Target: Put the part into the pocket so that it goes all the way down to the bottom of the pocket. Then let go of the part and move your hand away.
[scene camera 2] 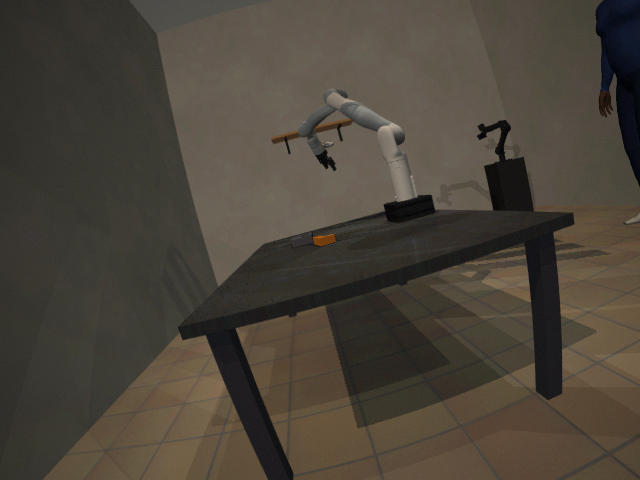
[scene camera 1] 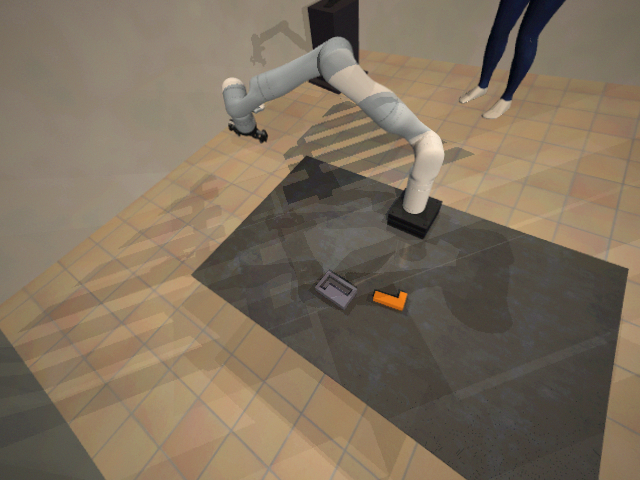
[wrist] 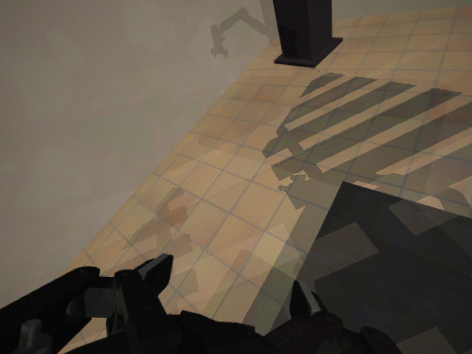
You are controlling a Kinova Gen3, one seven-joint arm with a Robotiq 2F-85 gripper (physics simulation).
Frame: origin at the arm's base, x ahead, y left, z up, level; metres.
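Seen in the pictures: gripper, fingertip midpoint: [scene camera 2: 331,169] [scene camera 1: 250,137] [wrist: 230,281]; arm's base, link origin: [scene camera 2: 406,199] [scene camera 1: 413,205].
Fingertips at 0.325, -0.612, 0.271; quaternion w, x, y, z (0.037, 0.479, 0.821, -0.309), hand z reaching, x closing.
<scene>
Pixels of each thing's top centre, then the offset from my fingertips to it, as dx, dy, dz. Level surfaces: height alone.
- orange L-shaped block, top centre: [scene camera 2: 322,235] [scene camera 1: 390,295] +0.051, +0.780, -0.320
- grey-purple block, top centre: [scene camera 1: 335,287] [scene camera 2: 302,235] +0.166, +0.610, -0.314
- dark table, surface height: dz -0.350
The part, an orange L-shaped block [scene camera 1: 389,299] [scene camera 2: 324,240], lies flat on the dark table. The pocket is an L-shaped recess in a grey-purple block [scene camera 1: 338,298] [scene camera 2: 301,241], which lies beside the part, a small gap away in scene camera 1. The recess shows dark and empty there. My gripper [scene camera 1: 249,137] [scene camera 2: 329,166] [wrist: 230,281] is open, with nothing between its fingers. It hangs high in the air, far from both the part and the pocket block, beyond the table's far left corner in scene camera 1. Neither the part nor the pocket shows in the wrist view.
The arm's black base [scene camera 1: 414,217] [scene camera 2: 409,208] stands at the far edge of the dark table [scene camera 1: 558,310] [scene camera 2: 413,248]. A dark pedestal [scene camera 1: 341,31] [scene camera 2: 509,183] [wrist: 305,30] stands on the floor beyond. A person [scene camera 1: 524,46] [scene camera 2: 620,56] stands behind. An orange-brown wall shelf [scene camera 2: 281,138] hangs behind the arm.
</scene>
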